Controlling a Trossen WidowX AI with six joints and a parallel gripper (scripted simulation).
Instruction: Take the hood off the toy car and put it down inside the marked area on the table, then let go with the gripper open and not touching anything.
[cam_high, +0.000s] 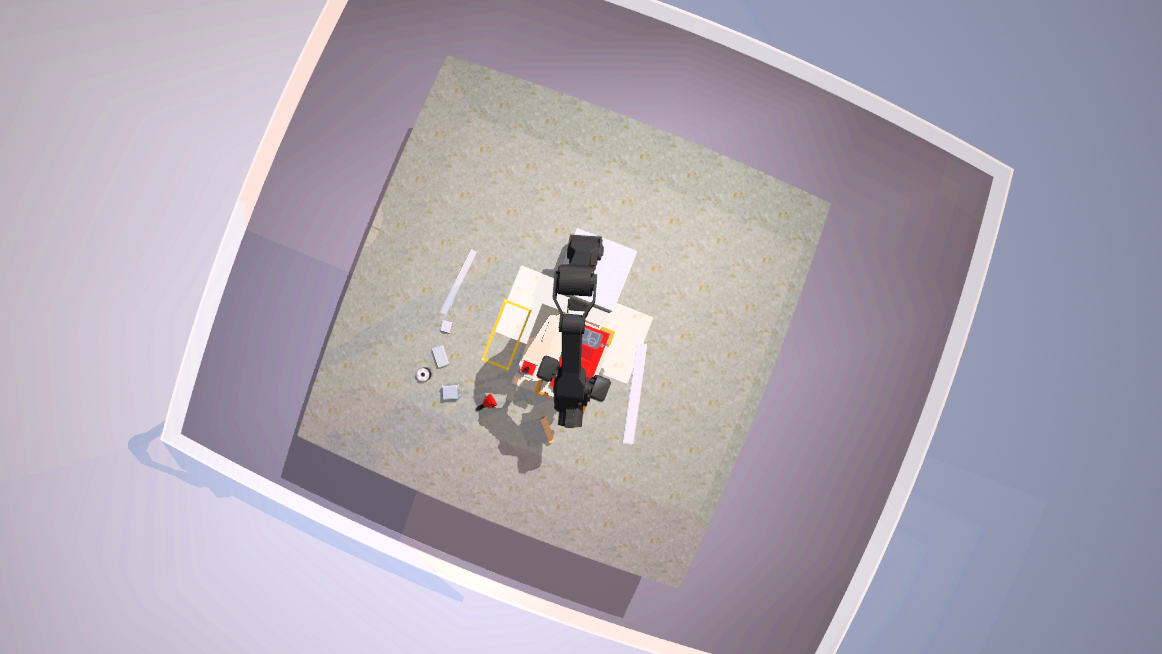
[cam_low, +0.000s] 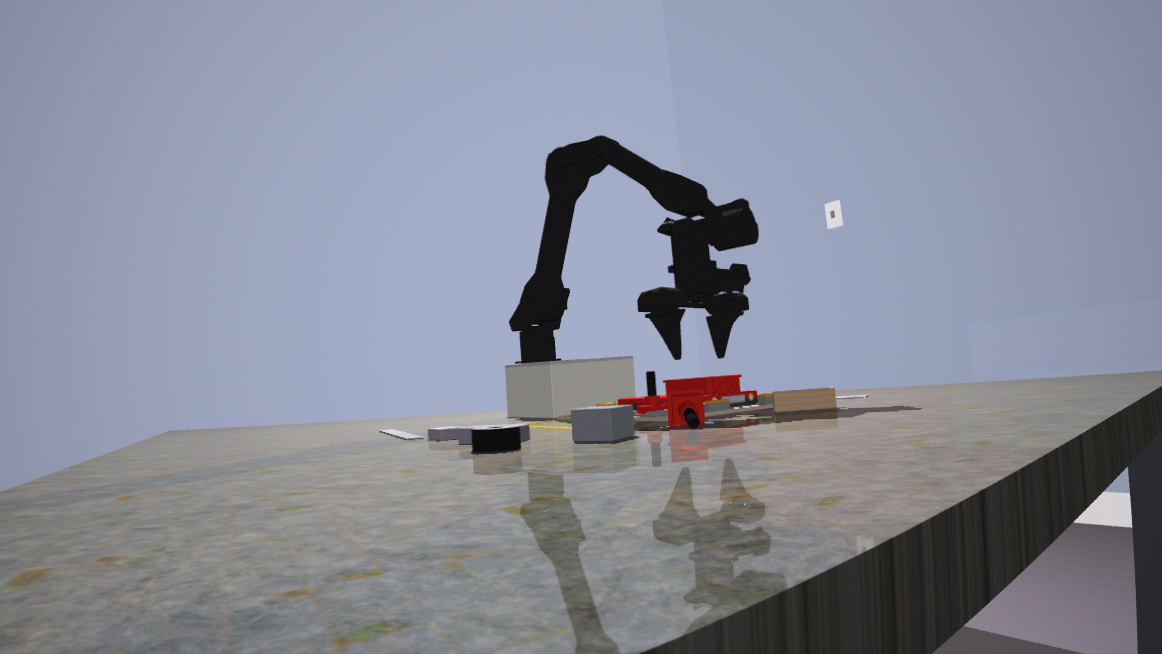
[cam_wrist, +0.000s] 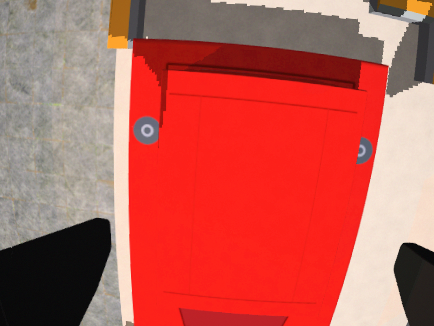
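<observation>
The red hood is 4 cm below my gripper tip. Round my gripper tip: wooden block (18 cm ahead, 5 cm to the right, 7 cm below); black wheel (8 cm ahead, 44 cm to the right, 7 cm below).
</observation>
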